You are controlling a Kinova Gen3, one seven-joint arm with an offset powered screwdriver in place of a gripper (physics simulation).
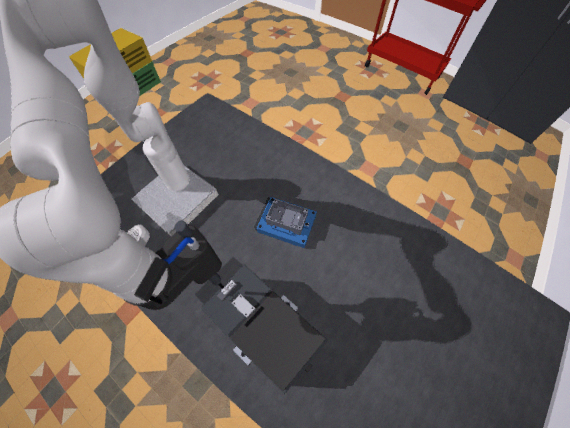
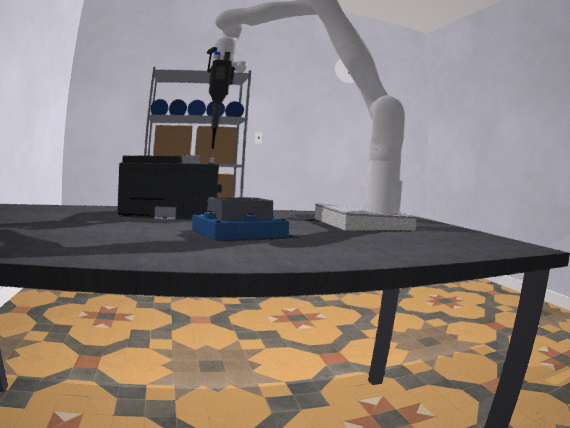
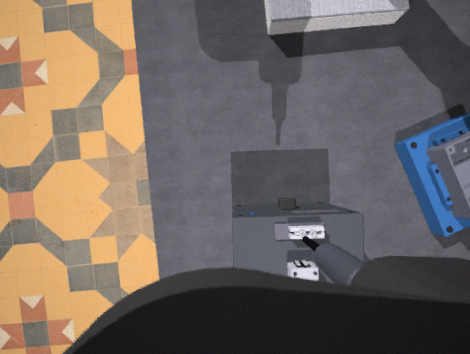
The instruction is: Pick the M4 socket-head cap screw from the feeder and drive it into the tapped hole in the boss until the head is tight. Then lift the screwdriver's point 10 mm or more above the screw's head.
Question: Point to a blue fixture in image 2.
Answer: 237,229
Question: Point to a dark screw feeder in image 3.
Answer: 254,246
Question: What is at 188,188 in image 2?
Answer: A dark screw feeder.
